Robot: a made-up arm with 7 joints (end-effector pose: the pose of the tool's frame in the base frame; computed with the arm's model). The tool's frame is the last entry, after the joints.
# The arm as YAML. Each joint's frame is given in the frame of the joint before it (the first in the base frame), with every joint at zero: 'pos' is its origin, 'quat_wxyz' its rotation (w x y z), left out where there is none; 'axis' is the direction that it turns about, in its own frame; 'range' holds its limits. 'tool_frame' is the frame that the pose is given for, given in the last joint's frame.
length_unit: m
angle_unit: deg
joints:
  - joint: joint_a
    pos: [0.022, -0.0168, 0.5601]
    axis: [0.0, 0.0, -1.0]
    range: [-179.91, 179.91]
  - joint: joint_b
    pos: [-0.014, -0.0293, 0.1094]
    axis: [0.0, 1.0, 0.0]
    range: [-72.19, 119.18]
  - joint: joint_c
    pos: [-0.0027, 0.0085, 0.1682]
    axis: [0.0, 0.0, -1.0]
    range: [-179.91, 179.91]
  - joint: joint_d
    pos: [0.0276, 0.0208, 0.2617]
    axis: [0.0, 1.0, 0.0]
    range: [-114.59, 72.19]
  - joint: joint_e
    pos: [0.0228, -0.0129, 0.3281]
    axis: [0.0, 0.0, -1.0]
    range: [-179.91, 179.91]
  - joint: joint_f
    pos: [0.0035, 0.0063, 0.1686]
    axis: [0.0, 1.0, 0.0]
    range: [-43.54, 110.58]
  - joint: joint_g
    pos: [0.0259, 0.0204, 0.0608]
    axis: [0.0, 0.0, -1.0]
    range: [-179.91, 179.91]
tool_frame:
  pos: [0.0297, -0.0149, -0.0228]
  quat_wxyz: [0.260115, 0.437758, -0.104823, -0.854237]
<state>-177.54 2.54 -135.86 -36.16 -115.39 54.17 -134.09</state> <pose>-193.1 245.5 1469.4 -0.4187 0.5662 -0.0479 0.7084</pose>
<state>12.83 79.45 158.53 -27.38 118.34 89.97 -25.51</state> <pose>842.3 -129.3 701.2 -0.5582 0.7061 0.0233 0.4351</pose>
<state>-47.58 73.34 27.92 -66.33 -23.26 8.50 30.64</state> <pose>248.4 532.6 1224.1 0.3608 -0.2325 -0.7030 0.5671</pose>
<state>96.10 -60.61 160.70 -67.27 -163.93 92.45 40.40</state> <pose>147.6 315.3 1292.6 0.5333 -0.1213 0.5834 0.6005</pose>
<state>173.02 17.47 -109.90 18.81 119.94 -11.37 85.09</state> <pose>-147.0 -219.0 1582.9 0.4863 0.3376 -0.3385 0.7314</pose>
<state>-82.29 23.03 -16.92 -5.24 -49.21 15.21 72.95</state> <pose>57.4 358.0 1547.0 0.2749 0.0163 -0.4986 0.8219</pose>
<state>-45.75 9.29 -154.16 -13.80 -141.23 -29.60 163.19</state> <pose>195.3 121.1 1589.5 -0.0743 0.4114 0.2001 0.8861</pose>
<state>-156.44 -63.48 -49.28 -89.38 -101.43 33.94 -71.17</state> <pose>642.0 82.4 525.2 -0.7083 0.3380 -0.5915 0.1849</pose>
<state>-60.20 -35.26 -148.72 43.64 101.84 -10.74 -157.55</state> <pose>-548.2 -578.8 1072.7 -0.2719 -0.2684 0.6783 0.6277</pose>
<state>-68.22 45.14 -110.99 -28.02 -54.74 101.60 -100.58</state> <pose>442.9 433.3 1253.2 -0.5625 -0.0045 0.7999 0.2093</pose>
